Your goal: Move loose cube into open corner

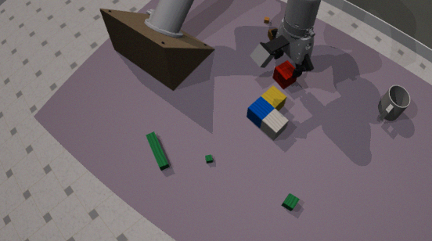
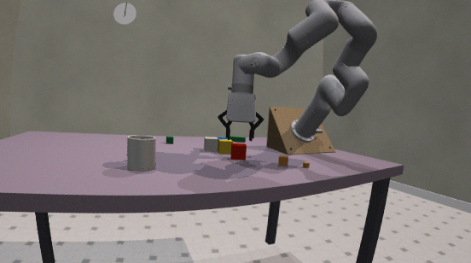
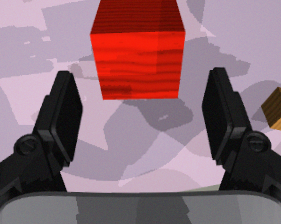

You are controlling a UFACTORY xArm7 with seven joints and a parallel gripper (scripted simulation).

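The red cube is 5 cm below my hand. From my hand the other things lie so: green bar: 11 cm behind, 41 cm to the right, 7 cm below; white cube: 7 cm ahead, 15 cm to the right, 5 cm below.
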